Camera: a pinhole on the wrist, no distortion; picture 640 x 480 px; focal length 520.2 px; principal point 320.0 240.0 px. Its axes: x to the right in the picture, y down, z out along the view. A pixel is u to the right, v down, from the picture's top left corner.
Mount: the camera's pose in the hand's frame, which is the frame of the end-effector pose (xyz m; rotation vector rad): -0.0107 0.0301 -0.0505 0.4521 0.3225 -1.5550
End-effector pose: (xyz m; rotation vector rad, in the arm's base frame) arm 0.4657 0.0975 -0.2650 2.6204 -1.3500 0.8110
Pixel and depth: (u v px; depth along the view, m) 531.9 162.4 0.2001
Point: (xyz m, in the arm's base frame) 0.5789 0.1955 -0.3435
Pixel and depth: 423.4 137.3 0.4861
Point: 0.7495 0.2767 -0.5686
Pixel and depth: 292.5 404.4 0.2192
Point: 0.5992 0.0615 -0.3653
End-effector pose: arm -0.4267 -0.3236 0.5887 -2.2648 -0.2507 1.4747
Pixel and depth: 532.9 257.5 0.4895
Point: -0.6703 0.0724 0.6859
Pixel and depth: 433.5 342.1 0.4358
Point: -0.6555 -0.0014 0.5716
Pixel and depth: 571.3 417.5 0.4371
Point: -0.5764 0.1041 0.5827
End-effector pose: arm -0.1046 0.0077 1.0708 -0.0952 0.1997 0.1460
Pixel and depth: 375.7 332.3 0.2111
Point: -0.0578 -0.0668 1.2000
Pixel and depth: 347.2 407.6 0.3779
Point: 0.0516 -0.1189 1.3423
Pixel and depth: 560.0 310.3 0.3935
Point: -0.0061 -0.2806 1.3019
